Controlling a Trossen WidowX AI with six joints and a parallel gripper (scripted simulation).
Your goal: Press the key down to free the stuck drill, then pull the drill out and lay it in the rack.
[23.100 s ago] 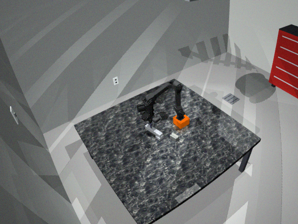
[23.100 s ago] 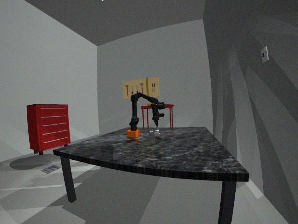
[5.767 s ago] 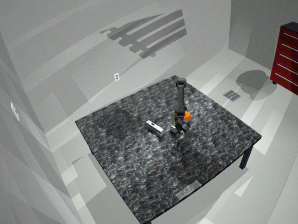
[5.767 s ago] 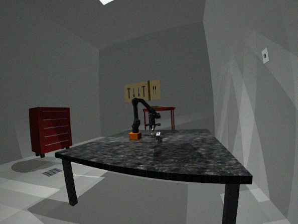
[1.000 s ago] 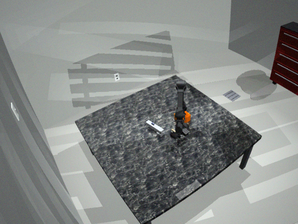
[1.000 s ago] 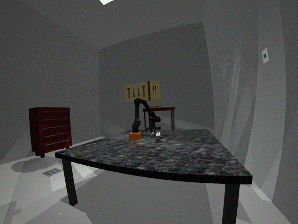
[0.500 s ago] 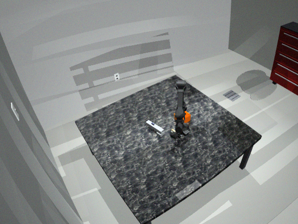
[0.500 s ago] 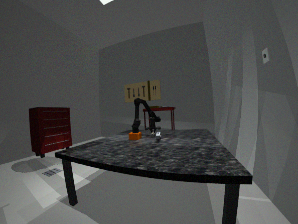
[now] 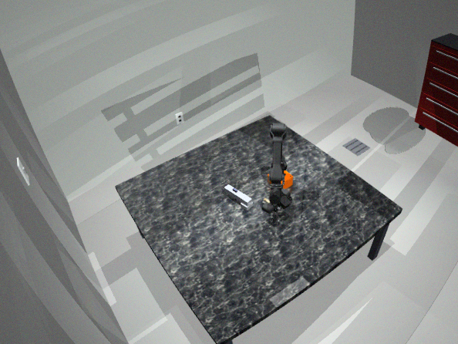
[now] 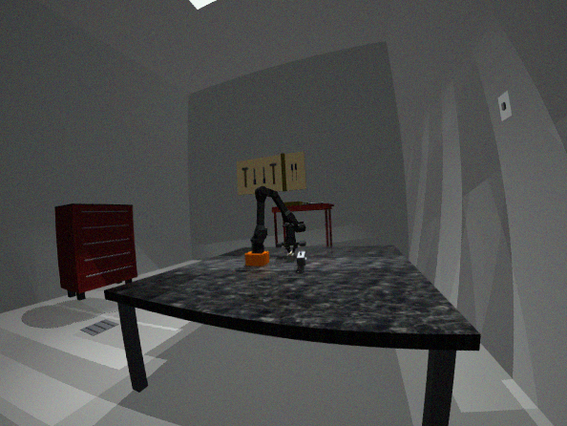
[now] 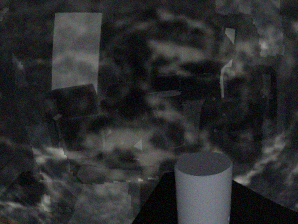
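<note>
The dark block is 50 mm to the right of my gripper tip and 10 mm above it. Also, from my gripper tip: dark key 240 mm to the right, 80 mm ahead, 40 mm above; grey metal block 220 mm to the right, 80 mm ahead, 30 mm above.
</note>
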